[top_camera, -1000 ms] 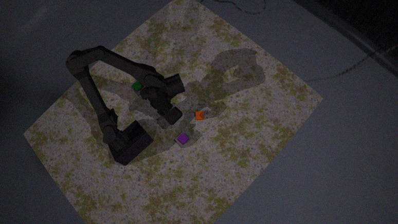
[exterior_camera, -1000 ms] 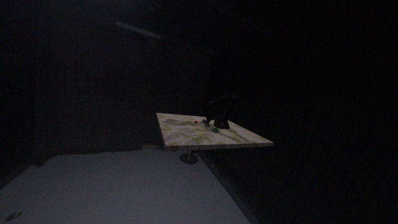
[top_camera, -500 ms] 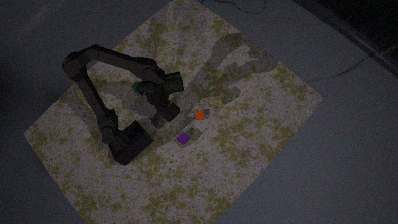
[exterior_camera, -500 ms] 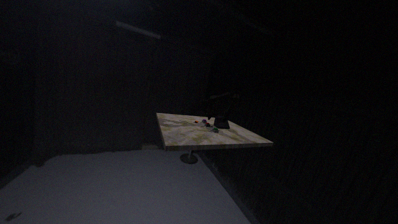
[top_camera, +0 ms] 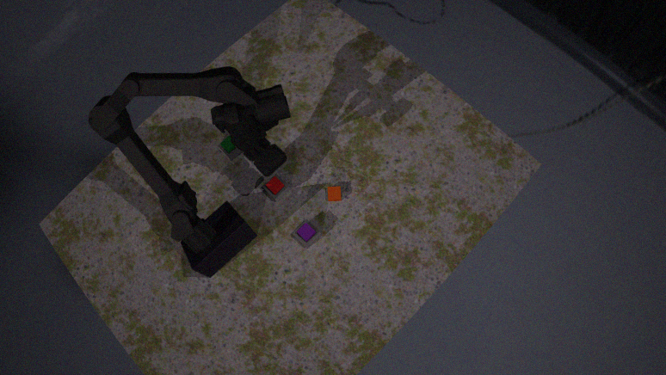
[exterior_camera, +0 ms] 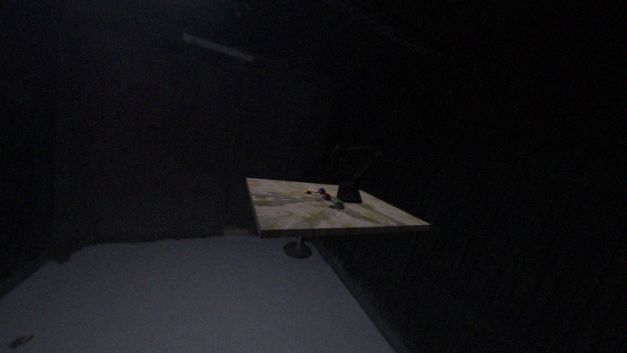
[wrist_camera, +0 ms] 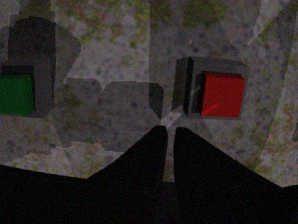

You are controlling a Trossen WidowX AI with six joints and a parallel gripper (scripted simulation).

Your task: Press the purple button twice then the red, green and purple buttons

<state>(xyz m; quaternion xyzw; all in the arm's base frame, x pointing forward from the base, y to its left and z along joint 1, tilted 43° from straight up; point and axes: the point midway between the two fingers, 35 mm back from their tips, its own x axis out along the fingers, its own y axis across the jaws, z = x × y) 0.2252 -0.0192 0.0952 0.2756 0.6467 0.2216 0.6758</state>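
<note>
Now: the green button 12 cm to the left of my gripper tip, 9 cm below it and 1 cm behind it. Round my gripper tip: orange block: 17 cm to the right, 11 cm below, 7 cm ahead; then purple button: 19 cm to the right, 9 cm below, 5 cm behind; then red button: 9 cm below, 5 cm to the right, 1 cm behind.
</note>
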